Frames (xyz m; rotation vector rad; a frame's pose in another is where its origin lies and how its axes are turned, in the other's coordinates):
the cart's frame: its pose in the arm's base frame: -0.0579 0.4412 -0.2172 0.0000 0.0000 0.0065
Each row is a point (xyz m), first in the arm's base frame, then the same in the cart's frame.
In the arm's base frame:
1: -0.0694 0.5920 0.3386
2: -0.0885 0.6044 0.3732
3: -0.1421 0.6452 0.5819
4: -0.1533 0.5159 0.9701
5: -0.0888 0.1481 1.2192
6: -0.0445 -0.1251 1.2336
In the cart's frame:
1: -0.0105 0.1509 0.5558
2: -0.0295 0.1634 0.5904
3: -0.0829 0.2045 0.7991
4: -0.0949 0.0753 1.1873
5: -0.0328 -0.2929 1.4364
6: 0.0097 -0.5664 1.4508

